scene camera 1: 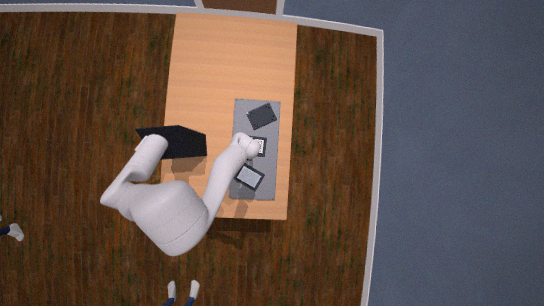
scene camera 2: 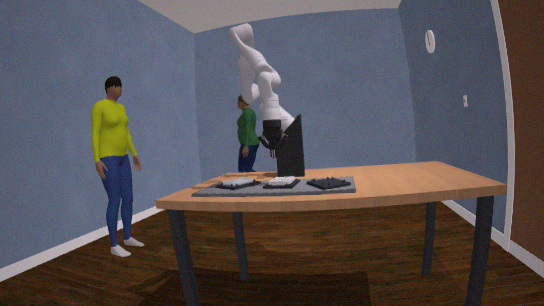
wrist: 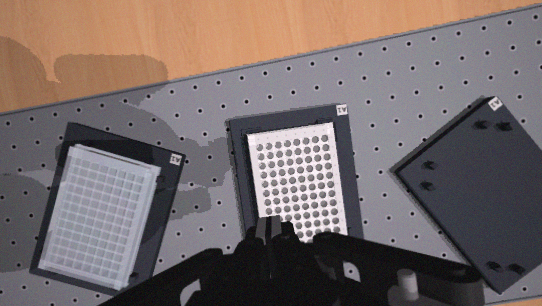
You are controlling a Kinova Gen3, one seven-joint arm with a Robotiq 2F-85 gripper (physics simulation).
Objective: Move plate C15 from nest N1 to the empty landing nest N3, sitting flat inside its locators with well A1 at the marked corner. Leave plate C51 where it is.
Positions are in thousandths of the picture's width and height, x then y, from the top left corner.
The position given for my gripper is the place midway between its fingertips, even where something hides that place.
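Visible in the wrist view: my gripper (wrist: 501, 757). A dark nest (wrist: 564, 384) is seen with it, as are another dark nest (wrist: 887, 665) and a further dark nest (wrist: 139, 436).
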